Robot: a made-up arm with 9 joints.
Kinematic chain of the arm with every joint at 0, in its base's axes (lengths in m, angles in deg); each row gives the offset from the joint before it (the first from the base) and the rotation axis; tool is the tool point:
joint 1: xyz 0 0 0.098 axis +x
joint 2: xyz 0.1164 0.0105 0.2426 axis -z
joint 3: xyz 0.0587 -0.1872 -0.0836 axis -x
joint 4: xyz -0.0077 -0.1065 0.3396 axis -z
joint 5: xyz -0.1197 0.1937 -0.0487 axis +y
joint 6: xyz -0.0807 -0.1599 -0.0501 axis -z
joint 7: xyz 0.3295 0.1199 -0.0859 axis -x
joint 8: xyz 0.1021 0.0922 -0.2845 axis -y
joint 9: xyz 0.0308 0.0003 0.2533 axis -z
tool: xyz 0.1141 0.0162 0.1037
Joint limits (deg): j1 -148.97..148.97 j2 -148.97..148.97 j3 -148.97..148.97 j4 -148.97..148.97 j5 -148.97..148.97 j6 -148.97..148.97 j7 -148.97..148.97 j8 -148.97..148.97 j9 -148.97..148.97
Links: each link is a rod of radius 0.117 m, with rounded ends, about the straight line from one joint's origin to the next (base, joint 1, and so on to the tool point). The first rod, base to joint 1, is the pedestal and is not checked.
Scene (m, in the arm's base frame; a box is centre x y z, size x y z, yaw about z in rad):
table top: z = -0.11
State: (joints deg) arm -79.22 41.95 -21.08 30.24 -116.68 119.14 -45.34 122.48 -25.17
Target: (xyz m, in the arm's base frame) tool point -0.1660 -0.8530 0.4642
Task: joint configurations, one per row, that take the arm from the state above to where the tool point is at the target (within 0.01 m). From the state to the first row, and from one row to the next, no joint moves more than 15 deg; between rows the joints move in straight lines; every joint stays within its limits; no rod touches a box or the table.
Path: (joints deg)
1: -67.46 37.65 -30.93 28.71 -112.35 124.70 -42.84 127.53 -25.92
2: -55.69 33.34 -40.79 27.19 -108.02 130.27 -40.33 132.58 -26.67
3: -43.93 29.04 -50.64 25.66 -103.69 135.83 -37.83 137.63 -27.42
4: -32.16 24.74 -60.50 24.13 -99.36 141.39 -35.33 142.68 -28.17

